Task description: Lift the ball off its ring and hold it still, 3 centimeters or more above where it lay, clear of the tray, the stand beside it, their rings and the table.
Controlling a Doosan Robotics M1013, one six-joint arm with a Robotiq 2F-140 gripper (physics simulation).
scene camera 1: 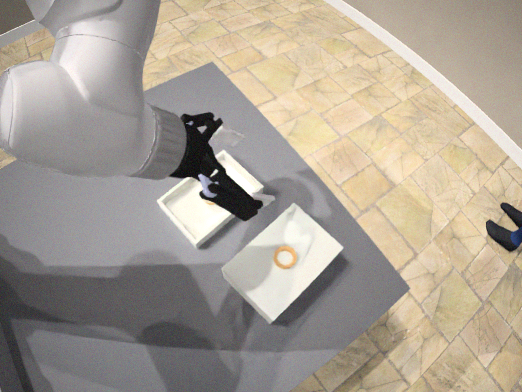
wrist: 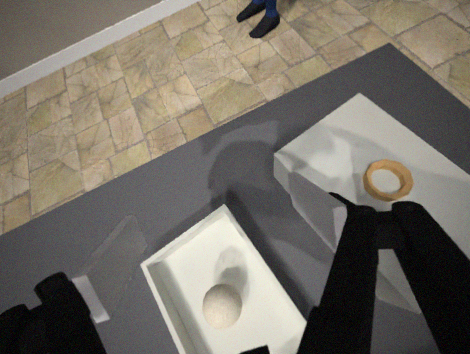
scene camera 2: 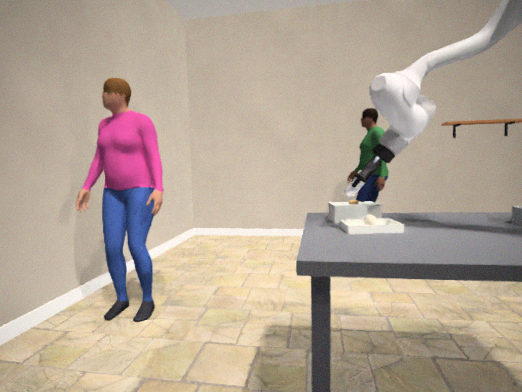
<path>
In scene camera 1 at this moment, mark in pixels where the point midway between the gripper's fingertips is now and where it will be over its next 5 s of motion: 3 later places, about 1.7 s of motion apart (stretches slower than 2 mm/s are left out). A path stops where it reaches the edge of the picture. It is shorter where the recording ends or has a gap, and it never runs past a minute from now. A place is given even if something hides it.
The gripper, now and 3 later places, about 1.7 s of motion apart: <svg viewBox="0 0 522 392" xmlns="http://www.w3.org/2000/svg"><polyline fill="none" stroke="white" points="252,169 256,167 244,172 207,194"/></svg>
</path>
